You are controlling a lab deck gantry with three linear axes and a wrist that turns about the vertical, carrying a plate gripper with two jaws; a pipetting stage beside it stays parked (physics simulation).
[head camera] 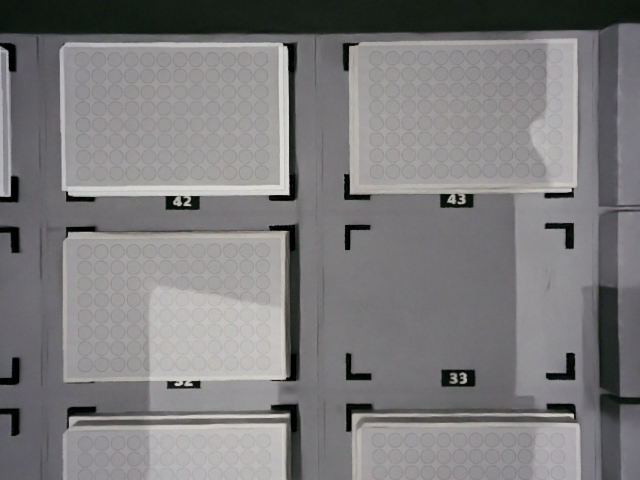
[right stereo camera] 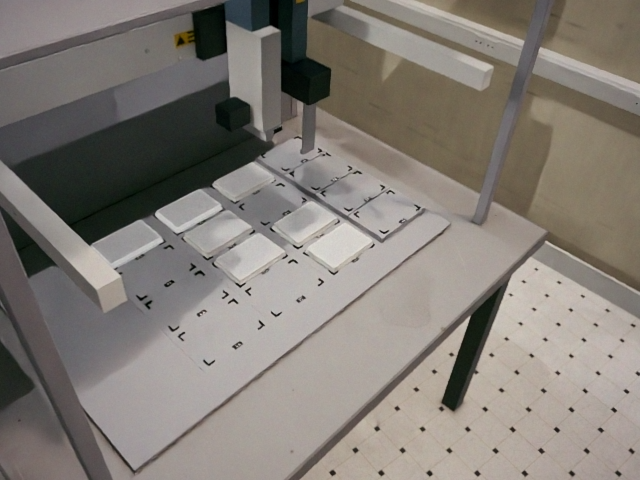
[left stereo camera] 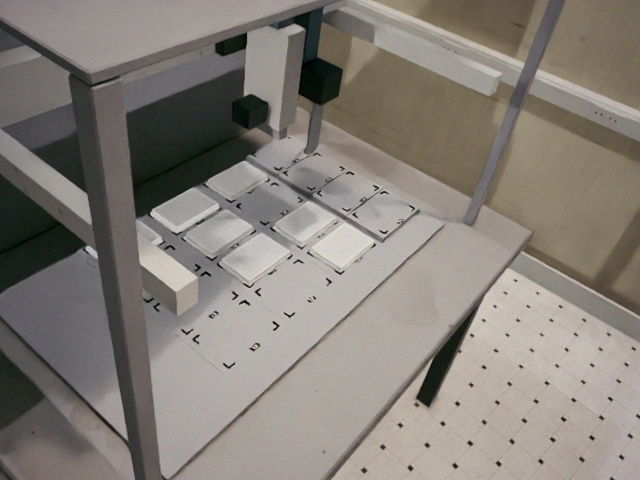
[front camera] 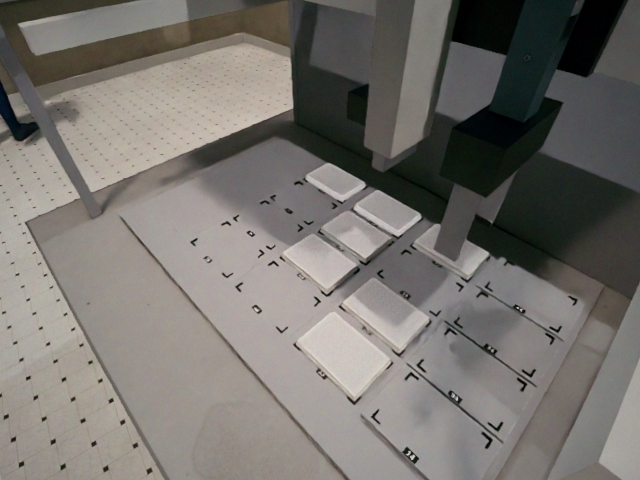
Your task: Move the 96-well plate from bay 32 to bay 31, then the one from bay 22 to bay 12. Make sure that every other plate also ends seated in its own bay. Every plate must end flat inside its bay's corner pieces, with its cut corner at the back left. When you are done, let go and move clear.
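Frame: origin at the robot's base, x left, y back, z up, level; metres.
Where they show: gripper, fingertip midpoint: (right stereo camera: 290, 141) (left stereo camera: 292, 140) (front camera: 463, 236); robot's base, link origin: (right stereo camera: 209, 364) (left stereo camera: 228, 367) (front camera: 192, 242).
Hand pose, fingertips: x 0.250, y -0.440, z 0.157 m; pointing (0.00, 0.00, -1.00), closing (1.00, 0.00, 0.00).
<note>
Each offset is from my fingertips to the top centre of the thing. "pt": to the spot under its first point.
The 96-well plate in bay 32 {pt dx +0.001, dy +0.205, dz -0.143 m} (front camera: 356, 235) (head camera: 175, 310) (left stereo camera: 219, 231) (right stereo camera: 218, 232) lies flat at its corner pieces. The plate in bay 22 {pt dx -0.104, dy +0.204, dz -0.143 m} (front camera: 320, 262) (head camera: 175, 457) (left stereo camera: 255, 257) (right stereo camera: 250, 257) lies flat one bay nearer the front. The label of bay 31 {pt dx -0.038, dy +0.378, dz -0.157 m} (front camera: 288, 210) (right stereo camera: 169, 283) and the label of bay 12 {pt dx -0.253, dy +0.214, dz -0.157 m} (front camera: 256, 308) (left stereo camera: 311, 298) (right stereo camera: 300, 299) show in bays without plates. My gripper (front camera: 471, 240) is open and empty, its jaws apart, raised above the right rear of the deck. In both stereo views one jaw shows. The cut corners are too small to tell.
Other plates lie in bay 41 {pt dx +0.108, dy +0.366, dz -0.142 m} (front camera: 336, 181), bay 42 {pt dx +0.109, dy +0.208, dz -0.143 m} (front camera: 387, 211) (head camera: 174, 116), bay 43 {pt dx +0.089, dy +0.099, dz -0.143 m} (front camera: 423, 240) (head camera: 462, 113), bay 23 {pt dx -0.109, dy +0.041, dz -0.143 m} (front camera: 385, 315) (head camera: 467, 454) and bay 13 {pt dx -0.214, dy +0.040, dz -0.143 m} (front camera: 343, 356). The pipetting stage (front camera: 403, 77) (left stereo camera: 268, 77) hangs beside my gripper. Raised bays line the right side.
</note>
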